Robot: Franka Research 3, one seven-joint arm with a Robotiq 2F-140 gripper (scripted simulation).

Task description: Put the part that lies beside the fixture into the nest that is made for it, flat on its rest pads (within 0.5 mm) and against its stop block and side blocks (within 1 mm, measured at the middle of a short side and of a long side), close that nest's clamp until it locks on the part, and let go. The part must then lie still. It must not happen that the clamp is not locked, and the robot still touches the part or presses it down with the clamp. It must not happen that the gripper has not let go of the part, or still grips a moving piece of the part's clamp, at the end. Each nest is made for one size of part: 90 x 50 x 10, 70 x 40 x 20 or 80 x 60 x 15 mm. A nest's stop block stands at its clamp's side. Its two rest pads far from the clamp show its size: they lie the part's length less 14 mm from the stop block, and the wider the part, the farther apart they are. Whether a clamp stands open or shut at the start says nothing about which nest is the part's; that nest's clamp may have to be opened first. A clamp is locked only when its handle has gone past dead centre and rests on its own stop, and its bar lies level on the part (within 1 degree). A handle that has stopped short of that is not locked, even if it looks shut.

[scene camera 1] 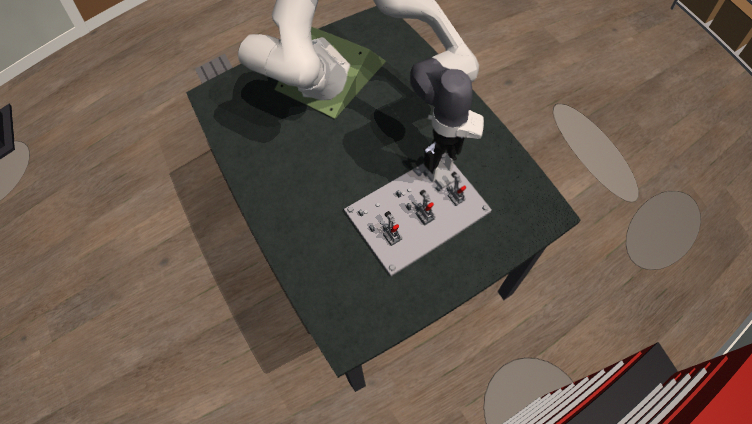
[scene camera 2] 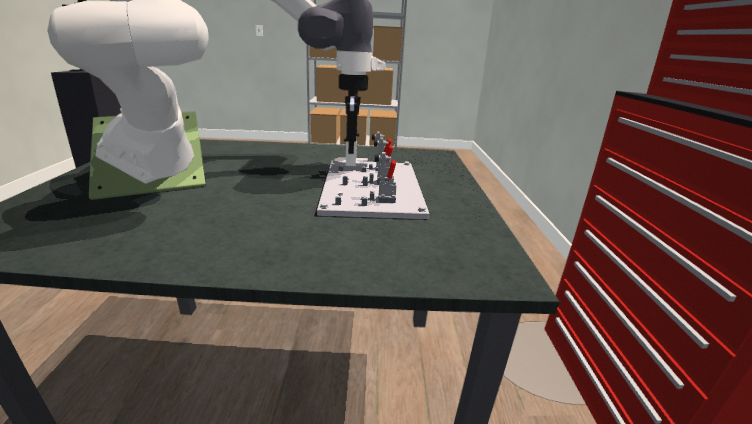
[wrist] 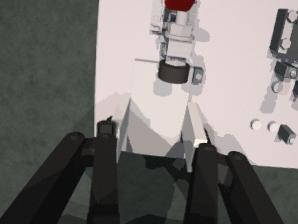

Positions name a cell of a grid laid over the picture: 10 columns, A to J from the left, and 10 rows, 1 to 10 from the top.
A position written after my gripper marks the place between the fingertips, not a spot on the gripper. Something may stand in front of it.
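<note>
I can see my gripper (scene camera 2: E4), (scene camera 1: F5), (wrist: F5). There is a part (wrist: F5) too, and besides the part I see a grey plate, with the plate (scene camera 1: F6) also showing as the plate (scene camera 2: F5) and, in my wrist view, as the plate (wrist: H3).
</note>
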